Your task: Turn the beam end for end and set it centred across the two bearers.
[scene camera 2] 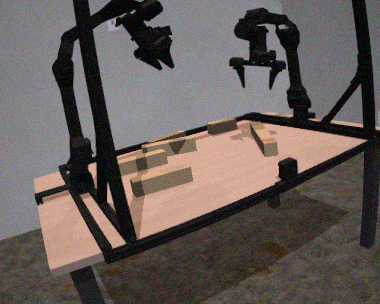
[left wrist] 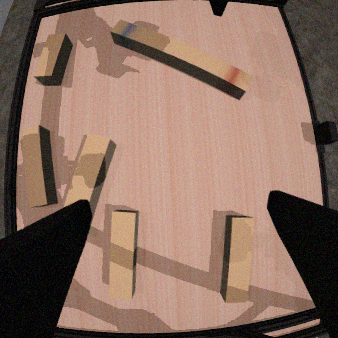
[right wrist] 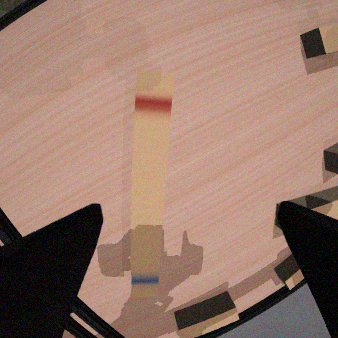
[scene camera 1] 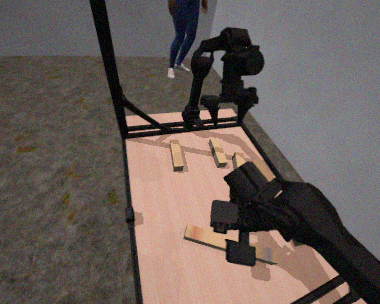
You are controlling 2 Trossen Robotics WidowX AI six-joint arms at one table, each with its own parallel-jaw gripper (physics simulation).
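Pixels of known places: left gripper, fingertip midpoint: (scene camera 2: 166,68) (left wrist: 180,204) (scene camera 1: 227,125); right gripper, fingertip midpoint: (scene camera 2: 257,88) (left wrist: 224,1) (right wrist: 191,212); left arm's base, link origin: (scene camera 2: 83,190) (scene camera 1: 187,125); right arm's base, link origin: (scene camera 2: 301,121).
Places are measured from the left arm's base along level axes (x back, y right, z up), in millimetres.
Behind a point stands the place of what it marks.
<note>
The long wooden beam (scene camera 1: 207,238) @(x -614, y 117, z 25 mm) (scene camera 2: 261,137) @(x -595, y 105, z 25 mm) (left wrist: 185,54) @(x -638, y 51, z 25 mm) (right wrist: 150,170) @(x -628, y 77, z 25 mm) lies flat on the table, apart from the bearers. Its red band is at the left end in scene camera 1; its blue band is at the other end. Two short parallel blocks, apart from each other, look like the bearers: one (scene camera 1: 177,156) @(x -236, y 129, z 25 mm) (scene camera 2: 162,181) @(x -202, y 148, z 6 mm) (left wrist: 242,250) @(x -229, y 132, z 25 mm) and one (scene camera 1: 217,151) @(x -243, y -85, z 25 mm) (scene camera 2: 151,160) @(x -259, y -71, z 6 mm) (left wrist: 123,240) @(x -263, y -89, z 25 mm). My left gripper (scene camera 1: 229,122) @(x -340, y 3, z 299 mm) (scene camera 2: 167,68) @(x -340, y 3, z 299 mm) (left wrist: 180,204) @(x -340, y 3, z 299 mm) is open and empty, above the table. My right gripper (scene camera 2: 257,87) @(x -611, y 94, z 188 mm) (right wrist: 191,212) @(x -611, y 94, z 188 mm) is open and empty, raised above the beam, and hides part of it in scene camera 1.
Three other wooden blocks lie on the table: a slanted one (scene camera 1: 239,160) @(x -324, y -172, z 31 mm) (scene camera 2: 175,146) @(x -383, y -133, z 12 mm) (left wrist: 92,160) @(x -414, y -142, z 31 mm), one beside it (left wrist: 32,170) @(x -402, y -279, z 25 mm), and one near the far edge (scene camera 2: 222,126) @(x -668, y -245, z 9 mm) (left wrist: 52,57) @(x -667, y -256, z 28 mm). A black box (scene camera 1: 130,215) @(x -470, y 365, z 36 mm) (scene camera 2: 287,169) @(x -443, y 383, z 17 mm) (left wrist: 327,132) @(x -453, y 358, z 29 mm) sits on the frame edge. Black posts rise at the table's ends.
</note>
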